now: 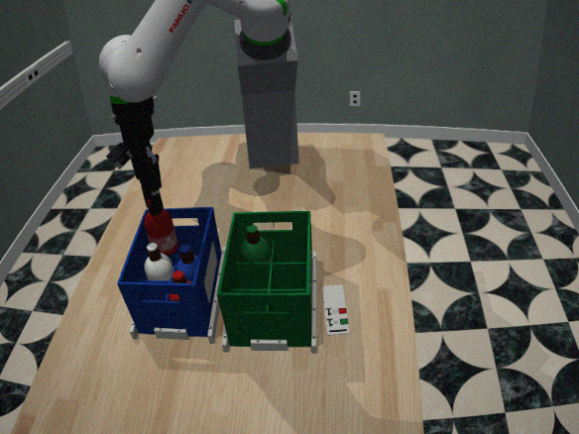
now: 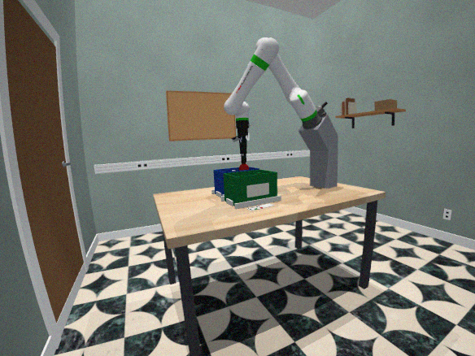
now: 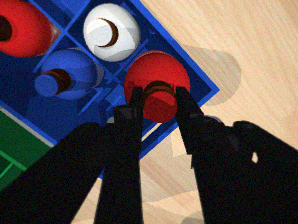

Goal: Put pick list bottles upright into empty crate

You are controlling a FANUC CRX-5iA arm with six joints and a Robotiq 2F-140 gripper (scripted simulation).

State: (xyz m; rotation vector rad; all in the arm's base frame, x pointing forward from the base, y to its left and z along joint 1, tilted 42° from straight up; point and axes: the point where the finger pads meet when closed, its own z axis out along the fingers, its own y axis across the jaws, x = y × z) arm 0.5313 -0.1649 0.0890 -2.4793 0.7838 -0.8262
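Right now the red-label bottle is 80 mm below my hand. Also, from my hand: blue bottle 70 mm ahead, 110 mm to the left, 160 mm below; white bottle 80 mm ahead, 20 mm to the left, 160 mm below; blue crate 70 mm ahead, 70 mm to the left, 160 mm below.
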